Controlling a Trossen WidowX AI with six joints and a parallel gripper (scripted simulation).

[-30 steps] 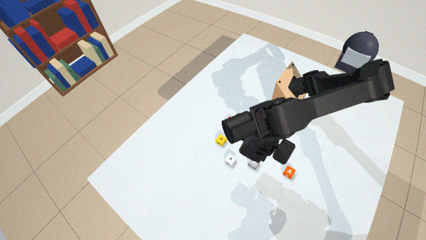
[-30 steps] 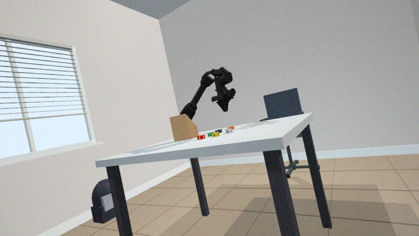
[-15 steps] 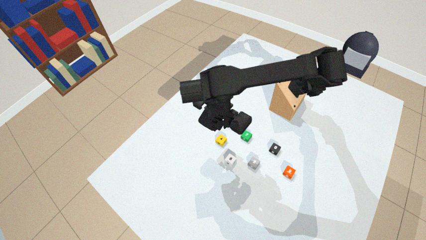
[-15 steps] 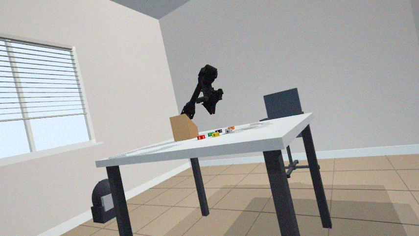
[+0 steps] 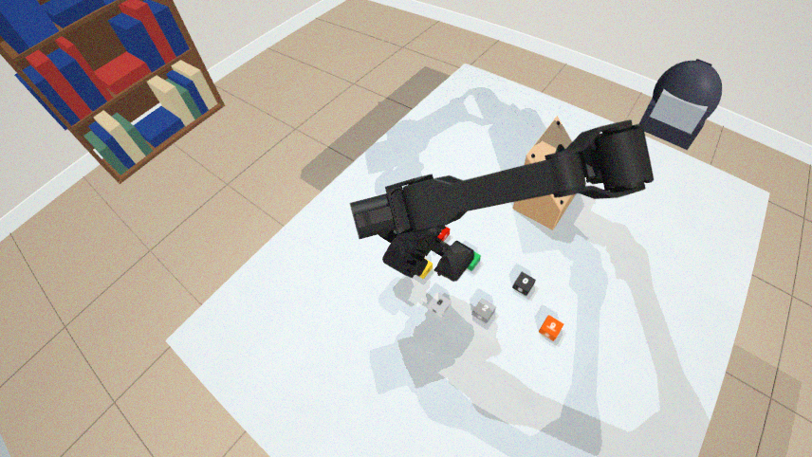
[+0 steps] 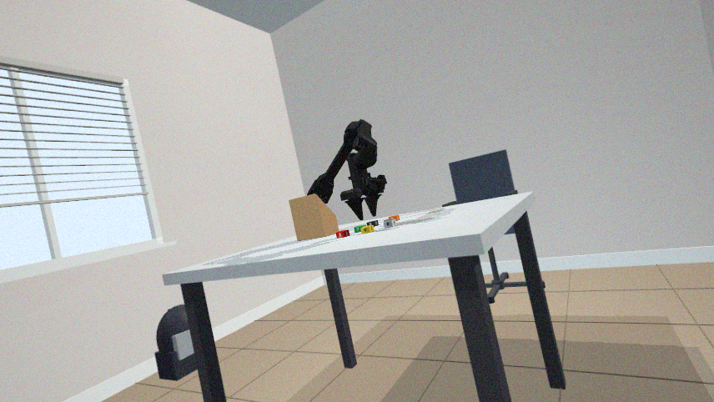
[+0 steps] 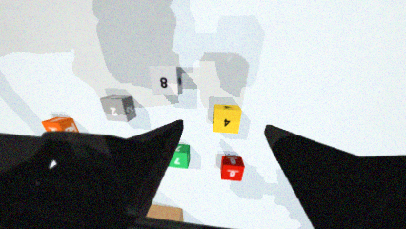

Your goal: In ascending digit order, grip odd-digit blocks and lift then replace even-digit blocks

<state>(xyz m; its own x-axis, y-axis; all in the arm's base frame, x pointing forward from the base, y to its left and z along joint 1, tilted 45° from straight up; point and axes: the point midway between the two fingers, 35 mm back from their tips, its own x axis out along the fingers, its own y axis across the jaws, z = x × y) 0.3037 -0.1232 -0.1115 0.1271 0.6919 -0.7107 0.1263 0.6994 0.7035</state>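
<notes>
Right now my gripper tip is 3 cm above the yellow block, 1 cm to the left of it and 1 cm past it. From my gripper tip the other things lie so: red block: 10 cm behind, 3 cm below, 1 cm to the right; then white block: 6 cm to the left, 5 cm ahead, 3 cm below; then green block marked 7: 7 cm to the left, 7 cm behind, 3 cm below.
</notes>
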